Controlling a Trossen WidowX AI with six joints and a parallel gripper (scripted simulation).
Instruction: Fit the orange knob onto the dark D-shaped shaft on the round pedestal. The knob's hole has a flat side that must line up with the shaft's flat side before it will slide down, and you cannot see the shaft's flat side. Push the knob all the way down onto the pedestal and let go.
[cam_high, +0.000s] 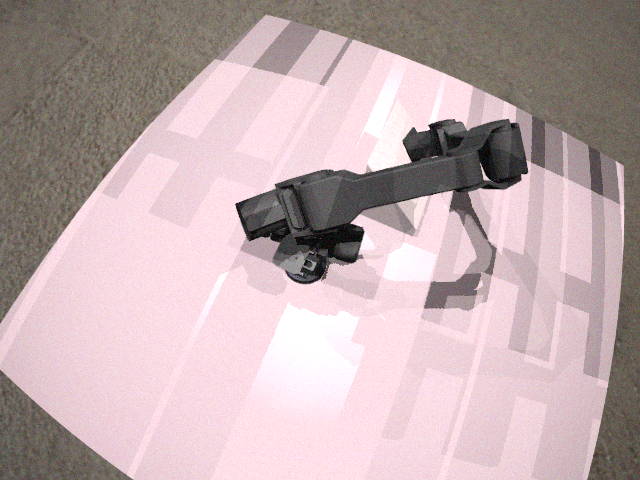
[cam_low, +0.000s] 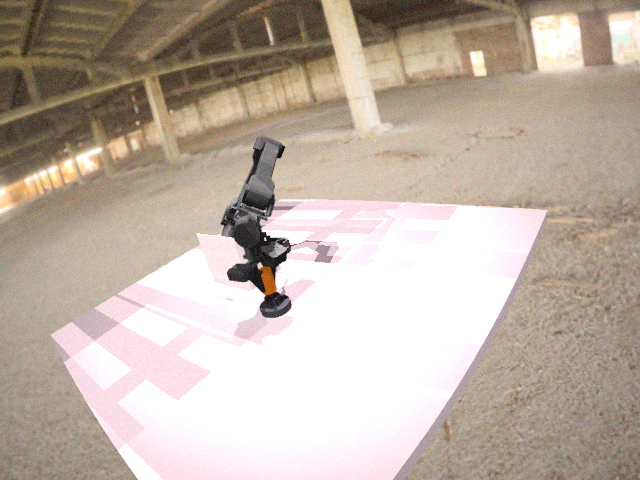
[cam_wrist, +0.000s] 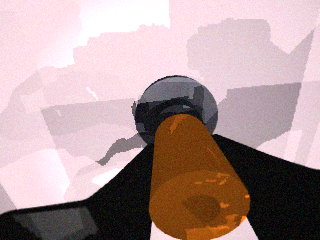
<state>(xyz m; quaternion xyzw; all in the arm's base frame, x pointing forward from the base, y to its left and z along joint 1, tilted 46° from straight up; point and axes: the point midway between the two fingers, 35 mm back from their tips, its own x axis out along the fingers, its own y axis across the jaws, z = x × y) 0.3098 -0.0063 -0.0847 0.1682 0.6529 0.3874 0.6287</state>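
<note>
Now: the pedestal with D-shaped shaft 4 cm below my gripper tip. From my gripper tip the other things lie so: orange knob 2 cm above.
</note>
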